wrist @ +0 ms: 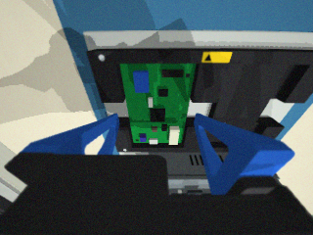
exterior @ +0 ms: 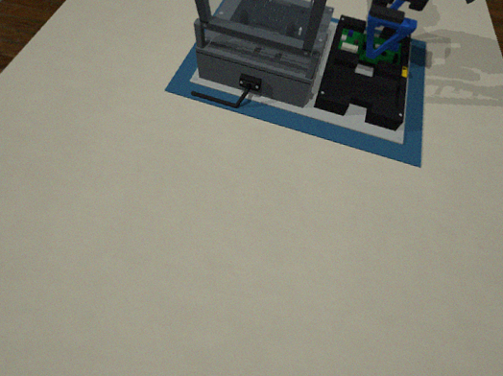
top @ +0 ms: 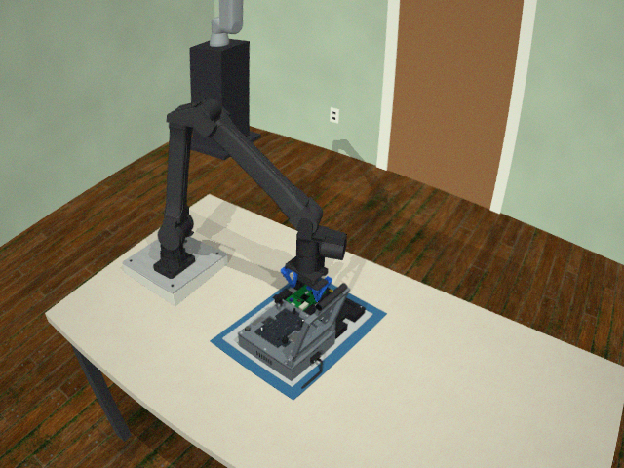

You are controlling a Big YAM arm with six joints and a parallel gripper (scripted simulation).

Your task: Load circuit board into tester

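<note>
My hand is 2 cm above the green circuit board. The rest, counted from my hand: tester lid: 19 cm to the right, 16 cm ahead, 14 cm above.
</note>
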